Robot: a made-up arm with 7 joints. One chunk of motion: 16 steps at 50 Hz.
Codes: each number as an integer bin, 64 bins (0 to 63) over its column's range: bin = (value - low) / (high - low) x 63, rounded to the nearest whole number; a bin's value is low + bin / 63 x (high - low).
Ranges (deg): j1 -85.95..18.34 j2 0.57..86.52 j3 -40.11..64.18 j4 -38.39..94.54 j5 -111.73..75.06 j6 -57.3..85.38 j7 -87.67..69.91
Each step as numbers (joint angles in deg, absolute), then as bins.
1 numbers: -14.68 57.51 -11.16 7.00 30.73 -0.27 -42.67
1 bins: 43 42 17 22 48 25 18
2 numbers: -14.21 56.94 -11.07 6.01 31.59 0.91 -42.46
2 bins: 43 41 18 21 48 26 18
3 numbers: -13.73 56.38 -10.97 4.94 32.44 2.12 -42.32
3 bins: 44 41 18 21 49 26 18
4 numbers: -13.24 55.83 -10.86 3.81 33.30 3.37 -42.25
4 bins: 44 41 18 20 49 27 18
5 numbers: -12.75 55.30 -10.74 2.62 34.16 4.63 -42.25
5 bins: 44 40 18 19 49 27 18
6 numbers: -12.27 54.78 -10.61 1.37 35.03 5.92 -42.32
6 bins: 45 40 18 19 49 28 18
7 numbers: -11.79 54.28 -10.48 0.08 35.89 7.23 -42.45
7 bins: 45 39 18 18 50 28 18
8 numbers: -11.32 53.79 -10.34 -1.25 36.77 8.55 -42.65
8 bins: 45 39 18 18 50 29 18
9 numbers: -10.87 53.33 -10.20 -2.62 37.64 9.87 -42.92
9 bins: 45 39 18 17 50 30 18
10 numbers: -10.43 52.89 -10.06 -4.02 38.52 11.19 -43.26
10 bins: 46 38 18 16 51 30 18
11 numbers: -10.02 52.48 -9.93 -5.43 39.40 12.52 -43.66
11 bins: 46 38 18 16 51 31 18
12 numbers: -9.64 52.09 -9.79 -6.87 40.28 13.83 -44.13
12 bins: 46 38 18 15 51 31 17
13 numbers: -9.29 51.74 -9.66 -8.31 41.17 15.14 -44.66
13 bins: 46 38 18 14 52 32 17
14 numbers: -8.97 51.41 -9.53 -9.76 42.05 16.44 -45.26
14 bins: 47 37 18 14 52 33 17
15 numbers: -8.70 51.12 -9.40 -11.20 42.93 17.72 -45.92
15 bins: 47 37 19 13 52 33 17
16 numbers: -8.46 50.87 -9.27 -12.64 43.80 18.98 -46.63
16 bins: 47 37 19 12 52 34 16
